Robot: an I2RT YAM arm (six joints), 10 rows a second.
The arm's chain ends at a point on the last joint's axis. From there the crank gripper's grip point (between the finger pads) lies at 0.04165 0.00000 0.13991 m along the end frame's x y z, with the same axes.
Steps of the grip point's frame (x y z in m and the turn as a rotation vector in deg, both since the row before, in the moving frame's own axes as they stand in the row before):
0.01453 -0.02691 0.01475 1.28 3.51 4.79
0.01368 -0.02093 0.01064 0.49 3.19 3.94
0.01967 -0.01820 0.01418 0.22 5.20 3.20
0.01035 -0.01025 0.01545 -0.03 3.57 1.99
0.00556 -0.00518 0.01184 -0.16 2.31 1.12
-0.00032 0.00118 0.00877 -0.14 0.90 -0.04
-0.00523 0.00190 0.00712 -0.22 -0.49 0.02
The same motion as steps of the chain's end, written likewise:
0.00607 -0.02765 0.01756 1.28 3.51 4.79
0.00602 -0.02287 0.01317 0.49 3.19 3.94
0.00722 -0.02035 0.01853 0.22 5.20 3.20
0.00175 -0.01192 0.01831 -0.03 3.57 1.99
-0.00003 -0.00644 0.01363 -0.16 2.31 1.12
-0.00251 0.00087 0.00944 -0.14 0.90 -0.04
-0.00403 0.00135 0.00677 -0.22 -0.49 0.02

